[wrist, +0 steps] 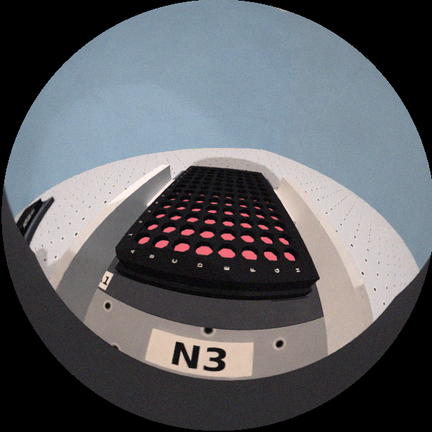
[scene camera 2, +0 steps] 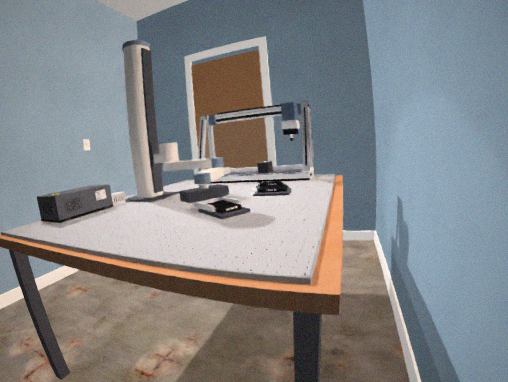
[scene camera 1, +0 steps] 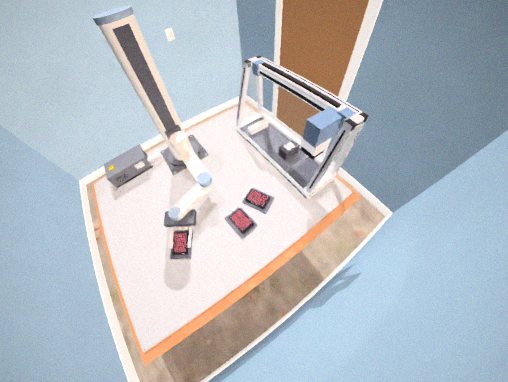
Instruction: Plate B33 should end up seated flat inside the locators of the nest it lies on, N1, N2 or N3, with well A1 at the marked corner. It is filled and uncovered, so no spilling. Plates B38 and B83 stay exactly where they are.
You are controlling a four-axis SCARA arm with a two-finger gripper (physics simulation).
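A black plate (scene camera 1: 180,243) (scene camera 2: 226,206) (wrist: 215,245) with pink-filled wells lies on the dark nest (scene camera 1: 180,256) (wrist: 215,311) labelled N3. In the wrist view its row letters A to H run left to right along the near edge, and its A corner is near the partly hidden marker tag (wrist: 105,280) at the nest's near left. My gripper (scene camera 1: 181,238) (scene camera 2: 223,202) (wrist: 224,178) has its two pale fingers along the plate's long sides, shut on it. The pads are hidden against the plate. The plate's name is not readable, and its exact seating cannot be told.
Two more red-welled plates, one nearer (scene camera 1: 241,220) and one farther (scene camera 1: 258,198), lie on dark nests to the right of the arm. A gantry frame (scene camera 1: 345,155) (scene camera 2: 308,145) stands behind them. A grey control box (scene camera 1: 127,165) (scene camera 2: 75,202) stands left of the arm's base.
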